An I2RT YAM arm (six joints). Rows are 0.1 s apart.
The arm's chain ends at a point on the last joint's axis. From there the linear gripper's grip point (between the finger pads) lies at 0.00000 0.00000 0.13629 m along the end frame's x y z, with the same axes.
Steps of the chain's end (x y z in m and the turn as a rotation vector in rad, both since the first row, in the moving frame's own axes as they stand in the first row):
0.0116 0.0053 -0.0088 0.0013 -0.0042 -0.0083
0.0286 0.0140 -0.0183 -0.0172 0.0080 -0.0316
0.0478 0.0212 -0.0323 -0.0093 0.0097 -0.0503
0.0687 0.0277 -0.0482 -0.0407 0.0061 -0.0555
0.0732 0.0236 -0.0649 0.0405 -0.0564 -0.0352
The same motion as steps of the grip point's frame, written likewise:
0.0110 0.0051 -0.0088 0.0013 -0.0042 -0.0083
0.0297 0.0163 -0.0183 -0.0172 0.0080 -0.0316
0.0492 0.0224 -0.0323 -0.0093 0.0097 -0.0503
0.0697 0.0332 -0.0483 -0.0407 0.0061 -0.0555
0.0654 0.0182 -0.0652 0.0405 -0.0564 -0.0352

